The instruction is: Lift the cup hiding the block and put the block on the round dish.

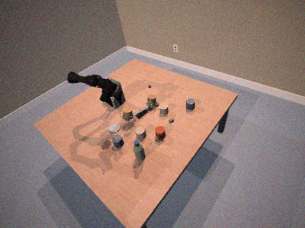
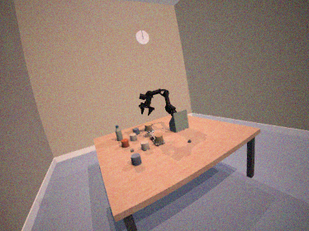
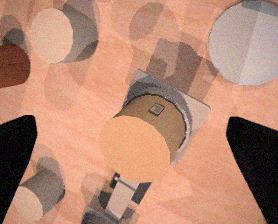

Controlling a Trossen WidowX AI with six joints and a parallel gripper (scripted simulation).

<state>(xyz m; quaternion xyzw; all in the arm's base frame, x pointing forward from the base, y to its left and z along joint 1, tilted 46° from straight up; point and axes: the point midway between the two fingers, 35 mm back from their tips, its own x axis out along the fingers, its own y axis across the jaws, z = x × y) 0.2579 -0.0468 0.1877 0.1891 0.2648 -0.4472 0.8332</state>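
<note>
The tan cup lies 3 cm ahead of my gripper tip, 33 cm to the left of it and 16 cm below it. From my gripper tip the other things lie so: bottle (31 cm ahead, 11 cm to the right, 11 cm below); round grey dish (5 cm behind, 6 cm to the right, 22 cm below); balance (2 cm ahead, 18 cm to the left, 20 cm below).
</note>
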